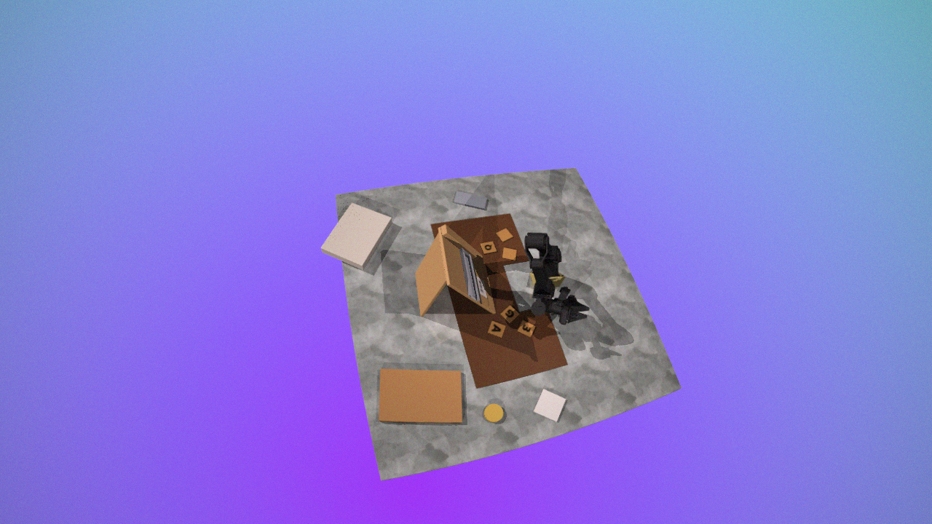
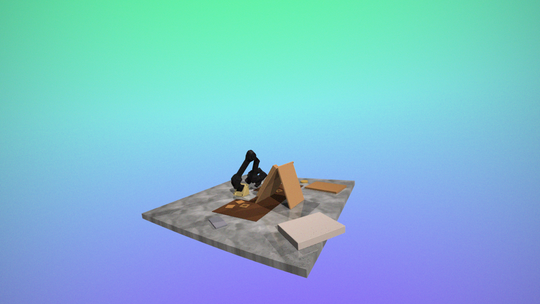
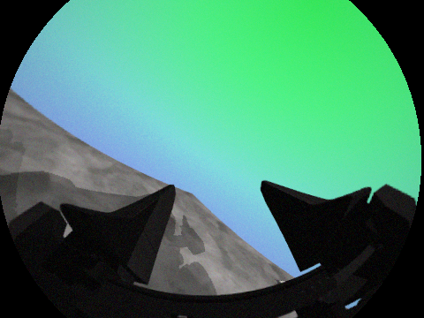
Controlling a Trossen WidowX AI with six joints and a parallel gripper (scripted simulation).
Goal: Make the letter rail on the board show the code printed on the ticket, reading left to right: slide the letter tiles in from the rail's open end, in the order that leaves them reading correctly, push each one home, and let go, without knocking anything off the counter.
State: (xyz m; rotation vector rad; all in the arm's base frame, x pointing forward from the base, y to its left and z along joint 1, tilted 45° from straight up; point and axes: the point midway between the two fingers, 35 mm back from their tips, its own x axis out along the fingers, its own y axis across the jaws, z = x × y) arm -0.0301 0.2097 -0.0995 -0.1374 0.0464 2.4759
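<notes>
My gripper tip is now 38 cm short of the white ticket, 21 cm to the left of it and 6 cm above it. Also, from my gripper tip: brown mat 26 cm ahead, 23 cm to the right, 14 cm below; white square 30 cm to the left, 21 cm ahead, 14 cm below; yellow disc 43 cm ahead, 28 cm to the left, 14 cm below.
</notes>
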